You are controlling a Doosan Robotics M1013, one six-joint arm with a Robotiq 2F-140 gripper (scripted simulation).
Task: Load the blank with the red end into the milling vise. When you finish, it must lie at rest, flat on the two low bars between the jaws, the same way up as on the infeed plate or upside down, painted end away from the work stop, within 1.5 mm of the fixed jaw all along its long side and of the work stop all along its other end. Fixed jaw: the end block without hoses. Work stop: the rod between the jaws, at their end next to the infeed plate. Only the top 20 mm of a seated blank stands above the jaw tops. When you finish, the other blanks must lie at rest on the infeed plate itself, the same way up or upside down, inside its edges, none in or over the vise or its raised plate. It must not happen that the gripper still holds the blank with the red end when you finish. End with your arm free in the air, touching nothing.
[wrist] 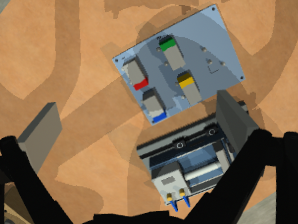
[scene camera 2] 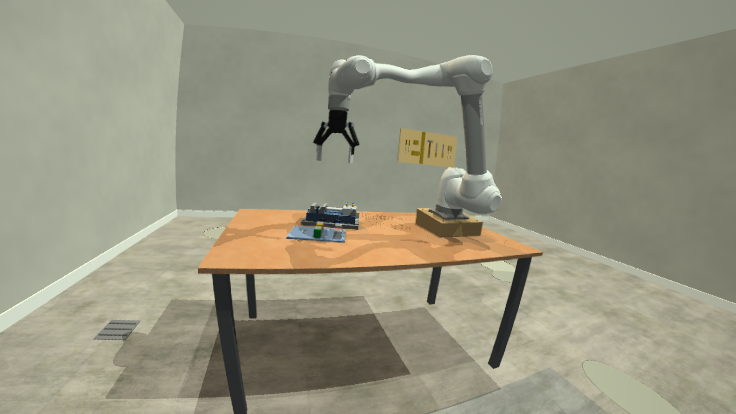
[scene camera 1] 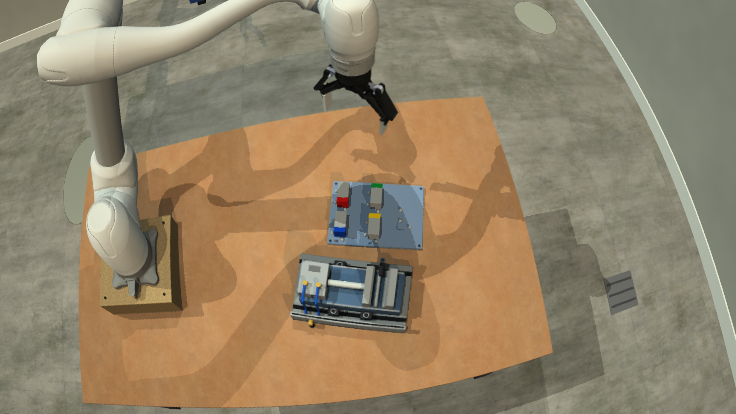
Labels:
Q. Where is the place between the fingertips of the gripper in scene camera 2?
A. At 334, 161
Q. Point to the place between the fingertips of the gripper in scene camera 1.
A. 355, 118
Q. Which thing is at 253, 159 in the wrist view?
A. The gripper.

